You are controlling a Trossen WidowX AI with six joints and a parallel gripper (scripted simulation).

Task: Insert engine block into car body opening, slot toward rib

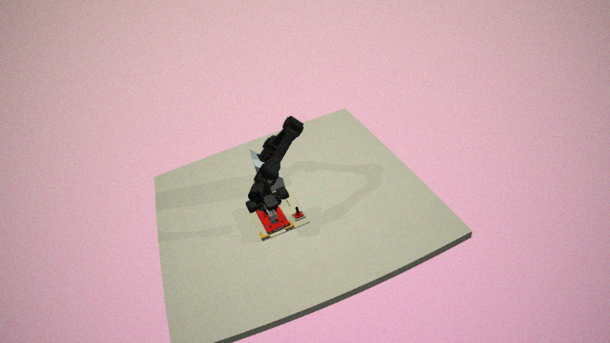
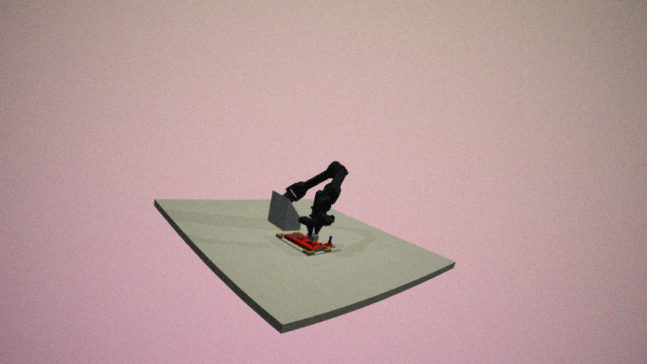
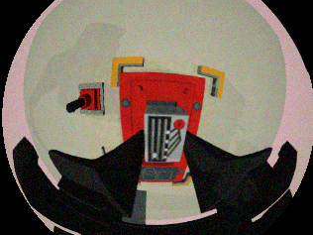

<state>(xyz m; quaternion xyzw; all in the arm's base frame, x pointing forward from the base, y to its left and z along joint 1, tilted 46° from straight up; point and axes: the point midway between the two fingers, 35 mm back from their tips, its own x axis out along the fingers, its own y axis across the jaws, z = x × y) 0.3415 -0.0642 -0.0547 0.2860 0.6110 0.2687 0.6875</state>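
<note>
My gripper tip is now 10 mm above the grey engine block.
</note>
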